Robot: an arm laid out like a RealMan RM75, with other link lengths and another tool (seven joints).
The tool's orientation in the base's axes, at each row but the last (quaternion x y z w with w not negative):
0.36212, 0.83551, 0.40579, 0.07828
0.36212, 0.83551, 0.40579, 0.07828
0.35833, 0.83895, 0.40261, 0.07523
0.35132, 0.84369, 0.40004, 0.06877
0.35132, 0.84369, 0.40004, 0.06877
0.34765, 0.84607, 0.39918, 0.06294
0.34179, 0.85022, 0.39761, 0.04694
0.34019, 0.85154, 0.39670, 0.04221
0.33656, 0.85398, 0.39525, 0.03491
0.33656, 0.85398, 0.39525, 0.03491
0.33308, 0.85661, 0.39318, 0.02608
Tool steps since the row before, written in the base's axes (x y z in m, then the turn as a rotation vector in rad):
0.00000, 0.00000, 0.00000, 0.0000, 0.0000, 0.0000
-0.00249, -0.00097, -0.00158, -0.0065, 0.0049, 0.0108
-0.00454, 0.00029, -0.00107, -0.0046, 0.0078, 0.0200
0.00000, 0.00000, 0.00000, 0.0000, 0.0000, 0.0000
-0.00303, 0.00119, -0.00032, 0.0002, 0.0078, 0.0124
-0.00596, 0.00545, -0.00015, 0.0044, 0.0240, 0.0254
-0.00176, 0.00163, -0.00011, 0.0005, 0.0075, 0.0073
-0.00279, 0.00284, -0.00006, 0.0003, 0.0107, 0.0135
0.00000, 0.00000, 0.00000, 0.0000, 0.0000, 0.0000
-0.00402, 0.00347, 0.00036, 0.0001, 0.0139, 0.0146
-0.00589, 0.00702, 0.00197, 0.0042, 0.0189, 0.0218
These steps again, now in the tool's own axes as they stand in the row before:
0.00000, 0.00000, 0.00000, 0.0000, 0.0000, 0.0000
0.00090, -0.00291, -0.00062, 0.0098, 0.0064, -0.0068
0.00334, -0.00311, -0.00099, 0.0118, 0.0154, -0.0103
0.00000, 0.00000, 0.00000, 0.0000, 0.0000, 0.0000
0.00297, -0.00135, -0.00024, 0.0070, 0.0125, -0.0033
0.00793, -0.00092, 0.00125, 0.0164, 0.0312, -0.0003
0.00233, -0.00030, 0.00051, 0.0057, 0.0088, 0.0000
0.00386, -0.00028, 0.00092, 0.0090, 0.0145, -0.0022
0.00000, 0.00000, 0.00000, 0.0000, 0.0000, 0.0000
0.00526, -0.00035, 0.00071, 0.0113, 0.0167, -0.0009
0.00915, 0.00141, 0.00144, 0.0126, 0.0262, -0.0013

